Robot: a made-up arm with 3 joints. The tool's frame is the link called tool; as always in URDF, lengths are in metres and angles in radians. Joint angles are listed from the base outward. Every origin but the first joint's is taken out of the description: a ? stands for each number. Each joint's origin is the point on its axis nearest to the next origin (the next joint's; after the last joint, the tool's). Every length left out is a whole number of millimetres.
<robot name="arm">
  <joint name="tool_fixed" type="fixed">
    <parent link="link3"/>
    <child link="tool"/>
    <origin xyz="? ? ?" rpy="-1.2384 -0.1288 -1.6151"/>
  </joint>
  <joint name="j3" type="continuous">
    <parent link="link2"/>
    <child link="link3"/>
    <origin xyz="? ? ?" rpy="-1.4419 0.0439 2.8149"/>
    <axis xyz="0 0 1"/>
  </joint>
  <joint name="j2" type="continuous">
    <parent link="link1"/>
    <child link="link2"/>
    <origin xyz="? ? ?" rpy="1.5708 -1.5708 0"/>
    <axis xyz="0 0 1"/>
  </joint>
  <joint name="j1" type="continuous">
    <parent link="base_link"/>
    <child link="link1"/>
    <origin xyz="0.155 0.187 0.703" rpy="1.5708 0 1.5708"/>
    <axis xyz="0 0 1"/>
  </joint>
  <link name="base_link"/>
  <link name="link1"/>
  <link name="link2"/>
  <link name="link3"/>
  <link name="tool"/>
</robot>
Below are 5 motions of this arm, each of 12 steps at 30 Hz.
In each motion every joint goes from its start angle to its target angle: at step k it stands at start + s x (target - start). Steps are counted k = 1, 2, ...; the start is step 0. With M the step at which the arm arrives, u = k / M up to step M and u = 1 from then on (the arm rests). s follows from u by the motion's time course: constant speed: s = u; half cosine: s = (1 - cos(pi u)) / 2; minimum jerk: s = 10 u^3 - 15 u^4 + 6 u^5.
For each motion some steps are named. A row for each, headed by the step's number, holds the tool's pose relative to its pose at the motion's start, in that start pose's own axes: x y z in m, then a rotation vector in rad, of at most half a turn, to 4 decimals.
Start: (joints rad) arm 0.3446 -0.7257 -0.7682
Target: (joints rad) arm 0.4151 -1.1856 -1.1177
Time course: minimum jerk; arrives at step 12
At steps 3, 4, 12:
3: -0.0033 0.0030 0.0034 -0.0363 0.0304 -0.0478
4: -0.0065 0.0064 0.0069 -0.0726 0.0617 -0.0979
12: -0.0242 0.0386 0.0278 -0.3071 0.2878 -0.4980

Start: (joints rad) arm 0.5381 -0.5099 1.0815
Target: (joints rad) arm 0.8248 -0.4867 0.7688
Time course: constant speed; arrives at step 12
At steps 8, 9, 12:
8: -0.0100 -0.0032 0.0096 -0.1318 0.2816 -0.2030
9: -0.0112 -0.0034 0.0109 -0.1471 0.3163 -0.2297
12: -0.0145 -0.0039 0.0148 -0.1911 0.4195 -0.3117

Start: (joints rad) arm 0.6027 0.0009 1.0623
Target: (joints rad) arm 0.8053 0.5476 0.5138
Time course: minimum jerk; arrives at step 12
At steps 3, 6, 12:
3: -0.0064 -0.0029 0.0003 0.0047 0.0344 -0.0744
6: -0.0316 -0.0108 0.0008 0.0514 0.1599 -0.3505
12: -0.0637 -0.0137 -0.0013 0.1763 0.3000 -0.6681

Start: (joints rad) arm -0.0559 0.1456 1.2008
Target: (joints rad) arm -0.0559 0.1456 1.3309
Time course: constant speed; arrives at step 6
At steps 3, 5, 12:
3: -0.0003 -0.0003 -0.0008 0.0084 -0.0610 0.0211
5: -0.0005 -0.0005 -0.0014 0.0139 -0.1016 0.0351
12: -0.0006 -0.0006 -0.0016 0.0167 -0.1220 0.0421

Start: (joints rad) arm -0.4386 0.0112 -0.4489
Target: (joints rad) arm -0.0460 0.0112 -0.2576
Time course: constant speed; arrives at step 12
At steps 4, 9, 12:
4: -0.0097 -0.0078 -0.0056 0.0576 -0.0509 -0.1002
9: -0.0230 -0.0152 -0.0129 0.1195 -0.1167 -0.2298
12: -0.0315 -0.0184 -0.0175 0.1511 -0.1568 -0.3096

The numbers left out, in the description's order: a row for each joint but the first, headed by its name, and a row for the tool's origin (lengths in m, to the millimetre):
tool: 0.006 0.013 0
j3: -0.069 -0.095 0
j2: -0.01 -0.062 0

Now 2 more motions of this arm.
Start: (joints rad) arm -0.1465 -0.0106 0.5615
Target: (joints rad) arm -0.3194 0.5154 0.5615
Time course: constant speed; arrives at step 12
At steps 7, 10, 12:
7: -0.0095 -0.0128 -0.0319 0.3132 -0.0421 -0.0663
10: -0.0133 -0.0150 -0.0471 0.4480 -0.0509 -0.0965
12: -0.0158 -0.0152 -0.0576 0.5378 -0.0535 -0.1175

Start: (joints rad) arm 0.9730 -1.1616 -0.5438
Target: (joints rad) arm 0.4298 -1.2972 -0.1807
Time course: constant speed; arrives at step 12
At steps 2, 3, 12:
2: -0.0080 0.0019 0.0025 -0.0134 -0.1457 0.0381
3: -0.0121 0.0027 0.0034 -0.0200 -0.2186 0.0572
12: -0.0500 0.0074 0.0017 -0.0786 -0.8744 0.2298

